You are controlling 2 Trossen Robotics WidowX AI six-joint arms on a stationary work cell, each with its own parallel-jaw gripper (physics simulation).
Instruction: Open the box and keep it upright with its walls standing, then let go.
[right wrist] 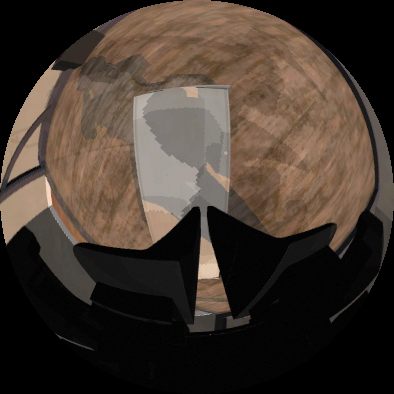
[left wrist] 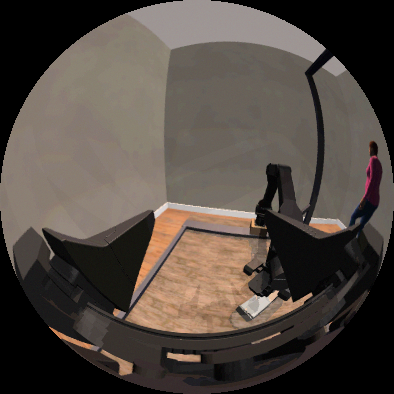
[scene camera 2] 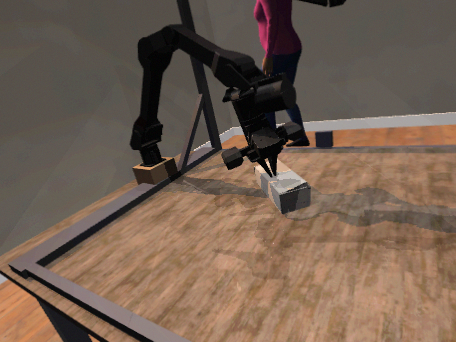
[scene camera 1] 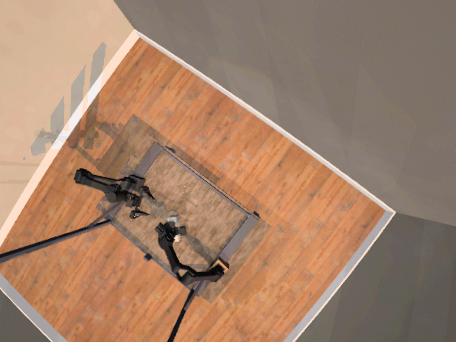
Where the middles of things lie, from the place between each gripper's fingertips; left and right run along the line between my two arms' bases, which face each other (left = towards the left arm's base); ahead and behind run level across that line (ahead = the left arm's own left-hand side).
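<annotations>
With the tan block [scene camera 2: 151, 175] as the reference, my left hand is 36 cm above it, 13 cm past it and 58 cm to the left of it.
My right hand is 10 mm above the block, and it is also 430 mm to the left of it and 30 mm short of it. By its middle, the tan block is nearer to my right hand than to my left hand.
</annotations>
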